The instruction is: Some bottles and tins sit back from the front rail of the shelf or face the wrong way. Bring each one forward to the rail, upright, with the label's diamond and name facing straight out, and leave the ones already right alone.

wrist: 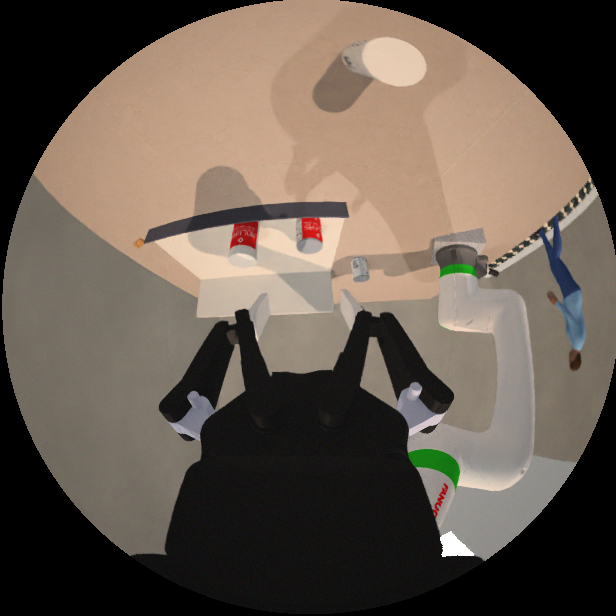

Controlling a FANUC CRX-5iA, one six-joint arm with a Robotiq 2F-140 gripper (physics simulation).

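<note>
The wrist view is upside down. A cream shelf board (264,270) carries a dark front rail (247,218). Two red-labelled containers stand on it just behind the rail, one at the left (243,241) and one at the right (309,234); white print shows on both labels but is too small to read. A small grey tin (359,268) sits off the shelf's right end, on the tan surface. My gripper (304,313) is open and empty, its pale fingertips in front of the shelf's near edge, apart from all containers.
My own arm and its base (459,270) stand to the right of the shelf. A large pale cylinder (385,60) sits far off at the top. A human figure (566,293) and a striped barrier (545,229) are at the far right.
</note>
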